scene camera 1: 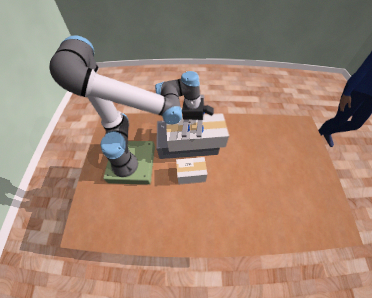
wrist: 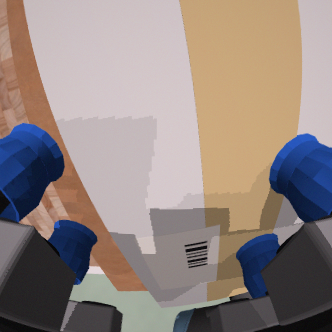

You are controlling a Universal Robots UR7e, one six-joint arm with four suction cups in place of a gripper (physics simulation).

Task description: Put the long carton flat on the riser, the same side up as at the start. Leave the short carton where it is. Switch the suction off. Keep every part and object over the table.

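Seen in the pictures: hand, its tool point: [scene camera 1: 194, 121] [wrist: 165, 206]; arm's base, origin of its link: [scene camera 1: 125, 165].
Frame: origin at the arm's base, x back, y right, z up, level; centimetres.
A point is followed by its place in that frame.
Observation:
The long carton [scene camera 1: 215, 126] @(y -19.6, x -48.4, z 15.8 cm) [wrist: 115, 75] @(y -24.9, x -44.1, z 15.8 cm), white with a tan tape stripe, is under my suction gripper [scene camera 1: 195, 129] [wrist: 162, 197] @(y -23.0, x -37.3, z 14.6 cm) with its barcode label facing up. My suction is on and I hold the carton; the blue cups at the right of the wrist view overlap its top, while contact at the left cups is unclear. The carton is over the dark grey riser [scene camera 1: 161, 142] @(y -13.8, x -19.5, z 5.4 cm), its right end reaching past the riser's right end. Whether a small gap remains beneath it cannot be told. The short carton [scene camera 1: 191, 171] @(y 1.7, x -37.8, z 3.9 cm) lies flat on the table in front, apart from the riser.
The brown table top [scene camera 1: 240, 210] @(y 17.3, x -65.6, z -6.6 cm) carries the green base plate [scene camera 1: 144, 162] @(y -2.9, x -10.8, z -0.1 cm) of my arm, left of the riser. My forearm [scene camera 1: 127, 92] @(y -3.4, x -15.3, z 50.1 cm) reaches across above the left back part of the table. A person [scene camera 1: 355, 105] in dark blue stands beyond the right edge.

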